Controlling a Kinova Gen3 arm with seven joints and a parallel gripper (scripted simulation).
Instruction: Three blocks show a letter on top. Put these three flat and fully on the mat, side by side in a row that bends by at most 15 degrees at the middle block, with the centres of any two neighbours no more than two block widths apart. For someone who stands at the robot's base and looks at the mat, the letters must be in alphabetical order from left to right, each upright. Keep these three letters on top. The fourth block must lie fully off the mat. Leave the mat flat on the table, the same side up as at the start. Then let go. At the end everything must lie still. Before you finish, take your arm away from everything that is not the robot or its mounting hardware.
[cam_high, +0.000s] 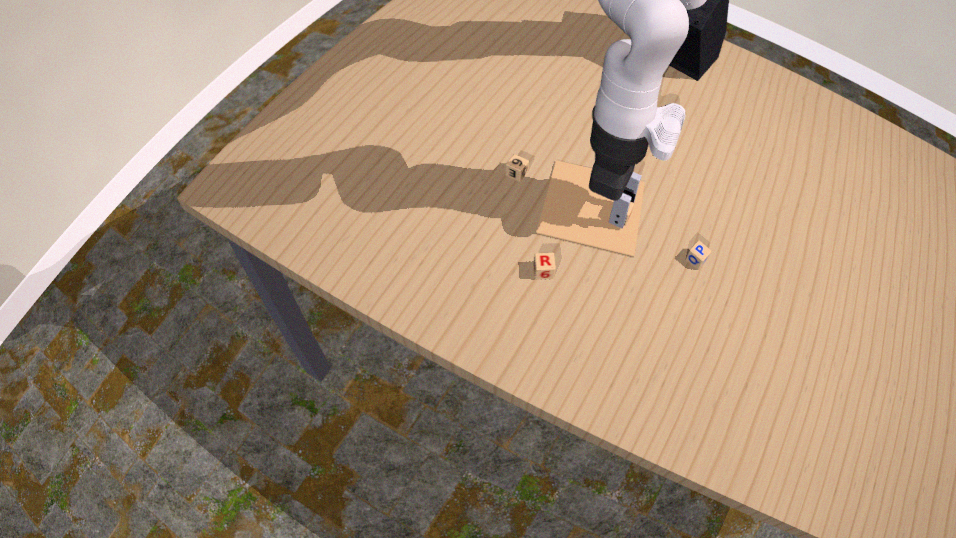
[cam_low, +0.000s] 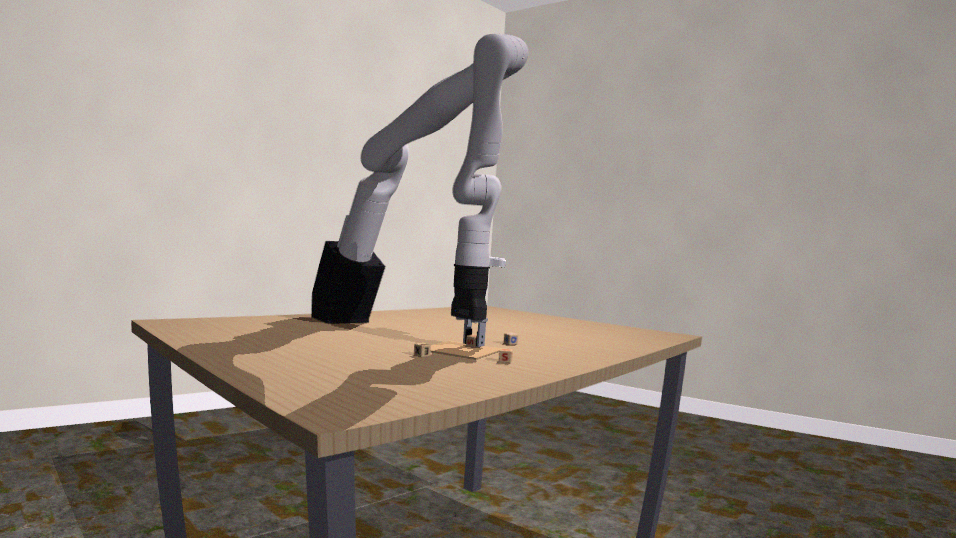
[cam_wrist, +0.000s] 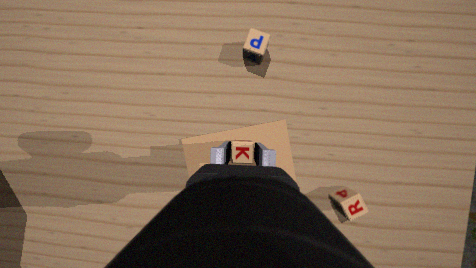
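My hand is 4 cm to the left of the tan mat and 2 cm above it. From my hand the other things lie so: block 17 cm to the right, 2 cm behind, 1 cm below.
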